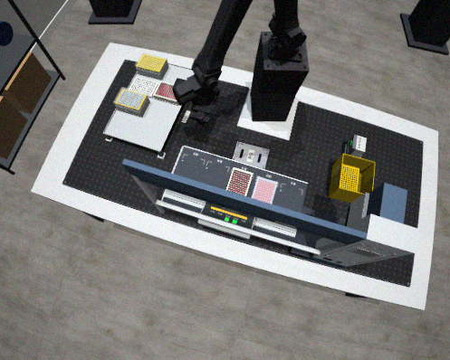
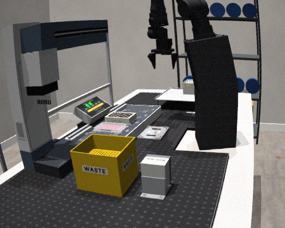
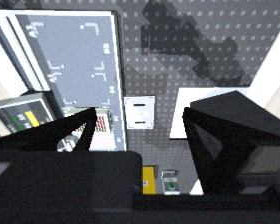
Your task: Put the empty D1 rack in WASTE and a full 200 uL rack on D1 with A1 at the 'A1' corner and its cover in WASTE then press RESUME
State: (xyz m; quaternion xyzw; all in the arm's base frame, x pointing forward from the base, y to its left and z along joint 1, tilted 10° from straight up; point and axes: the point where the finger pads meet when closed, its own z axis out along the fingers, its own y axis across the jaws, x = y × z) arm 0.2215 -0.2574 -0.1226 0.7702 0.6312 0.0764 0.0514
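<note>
The clear rack cover lies 13 cm behind my hand, 36 cm to the right of it and 15 cm below it. Round my hand: blue gantry: 39 cm ahead, 15 cm to the left, 24 cm above; shelf plate: 17 cm behind, 28 cm to the right, 21 cm below; white well plate: 24 cm behind, 33 cm to the right, 20 cm below.
</note>
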